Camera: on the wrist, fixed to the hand. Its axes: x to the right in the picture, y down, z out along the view.
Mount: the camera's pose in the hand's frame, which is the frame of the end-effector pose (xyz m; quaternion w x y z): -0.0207 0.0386 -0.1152 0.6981 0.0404 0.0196 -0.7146
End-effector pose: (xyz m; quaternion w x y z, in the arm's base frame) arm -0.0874 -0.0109 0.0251 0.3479 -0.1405 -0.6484 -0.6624
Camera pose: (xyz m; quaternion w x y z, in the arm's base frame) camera -0.0172 -0.1122 0.0275 0.2121 -0.3923 0.5730 0.6876
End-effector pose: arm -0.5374 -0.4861 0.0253 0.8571 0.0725 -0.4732 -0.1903
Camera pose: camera -0.4408 -0.4490 -0.0416 0.4687 0.4271 -0.2694 -0.7248
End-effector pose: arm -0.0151 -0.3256 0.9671 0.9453 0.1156 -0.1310 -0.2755
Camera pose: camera 0.0229 -0.2656 0.8663 0.4609 0.2179 -0.0014 -0.8603
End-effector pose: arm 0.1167 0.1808 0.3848 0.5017 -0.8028 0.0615 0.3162
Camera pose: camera 0.1356 0.0601 0.4012 0.6074 -0.5903 -0.5081 -0.1560
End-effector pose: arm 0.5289 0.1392 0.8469 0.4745 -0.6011 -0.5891 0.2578
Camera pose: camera 0.6433 0.0943 0.8560 0.5513 0.0155 -0.8211 -0.1471
